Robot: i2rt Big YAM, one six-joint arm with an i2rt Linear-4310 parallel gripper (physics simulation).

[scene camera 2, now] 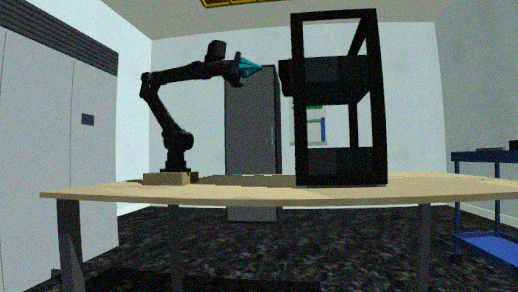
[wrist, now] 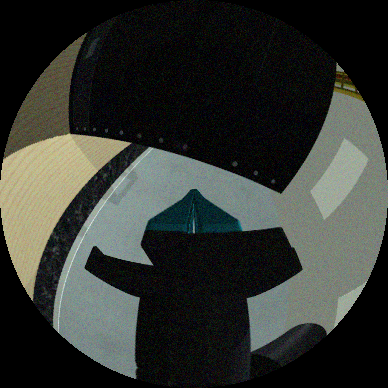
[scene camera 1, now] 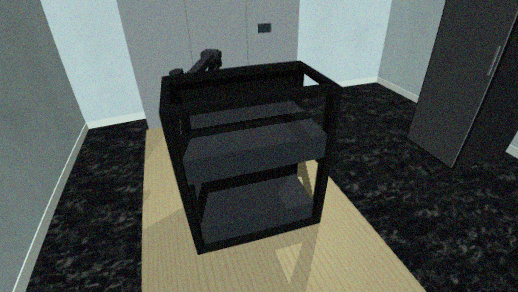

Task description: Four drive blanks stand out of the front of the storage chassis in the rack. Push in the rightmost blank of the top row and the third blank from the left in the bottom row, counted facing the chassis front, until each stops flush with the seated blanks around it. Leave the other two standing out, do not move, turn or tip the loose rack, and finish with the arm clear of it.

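Where they show: gripper, fingertip midpoint: (scene camera 2: 262, 67) (wrist: 193, 193); arm's base at its link origin: (scene camera 2: 175, 172).
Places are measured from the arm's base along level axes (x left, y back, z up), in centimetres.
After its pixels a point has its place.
Note:
The black rack (scene camera 1: 324, 185) @[x 39.0, y -76.9, z 17.5 cm] (scene camera 2: 381, 125) @[x -10.3, y -78.3, z 14.9 cm] stands upright on the table. The dark storage chassis (scene camera 1: 250, 152) @[x 12.1, y -78.5, z 38.3 cm] (scene camera 2: 330, 75) @[x -8.1, y -62.9, z 32.6 cm] (wrist: 200, 90) @[x -0.4, y -48.2, z 32.9 cm] sits in its upper part, and its front sticks out past the posts toward the arm. In the wrist view the chassis front is nearly black, with a row of small round holes along its near edge. The single drive blanks cannot be made out, so which ones stand out is hidden. My gripper (scene camera 2: 261, 67) @[x -10.9, y -40.2, z 36.2 cm] (wrist: 193, 193) @[x -10.9, y -40.2, z 36.2 cm] is shut and empty, with its teal fingertips together. It is level with the chassis in scene camera 2, a small gap before its front.
A second dark unit (scene camera 1: 250, 210) @[x 11.9, y -73.4, z 8.4 cm] (scene camera 2: 325, 162) @[x -7.7, y -60.1, z 3.5 cm] lies low in the rack. The arm's base stands on a wooden block (scene camera 2: 165, 178) @[x -9.1, y -0.8, z -1.9 cm] on the table (scene camera 1: 170, 265) @[x -20.6, y -81.5, z -4.6 cm] (scene camera 2: 240, 196) @[x -31.0, y -37.9, z -4.5 cm]. A tall dark cabinet (scene camera 1: 460, 75) (scene camera 2: 250, 120) and a blue cart (scene camera 2: 480, 156) stand beyond the table.

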